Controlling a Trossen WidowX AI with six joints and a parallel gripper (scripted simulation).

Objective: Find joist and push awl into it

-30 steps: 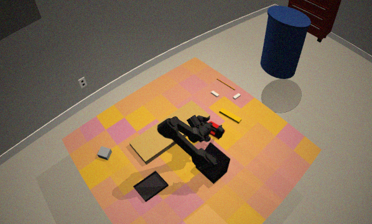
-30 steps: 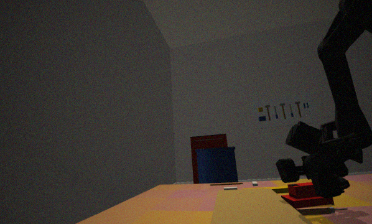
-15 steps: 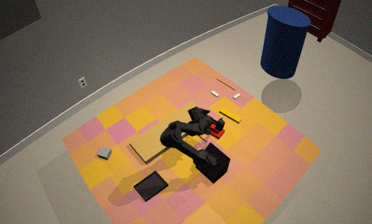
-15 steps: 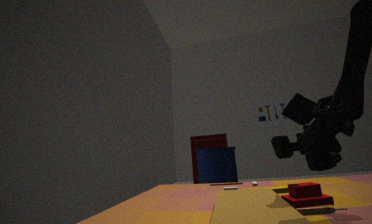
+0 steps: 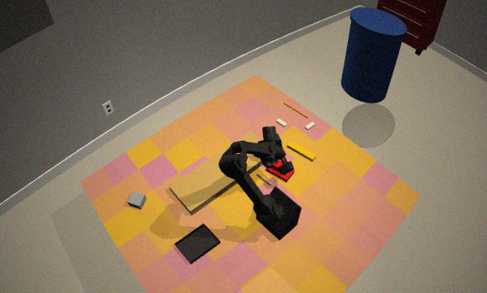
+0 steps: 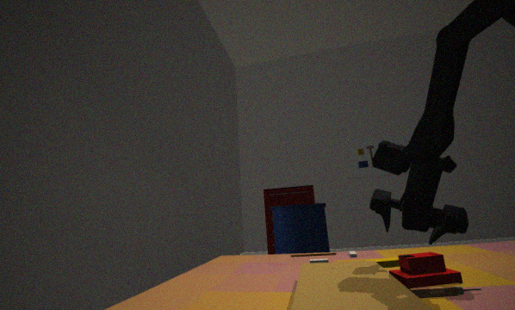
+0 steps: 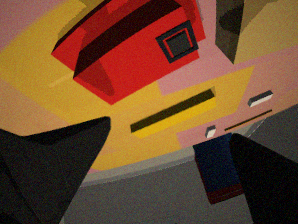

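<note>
Now: the red stud finder 50 mm below my gripper tip, 40 mm to the left of it and 10 mm ahead of it. The rest, counted from my gripper tip: thin stick: 320 mm to the right, 260 mm ahead, 90 mm below; awl: 120 mm to the left, 90 mm below, 30 mm behind; yellow bar: 130 mm to the right, 80 mm below, 20 mm ahead.
</note>
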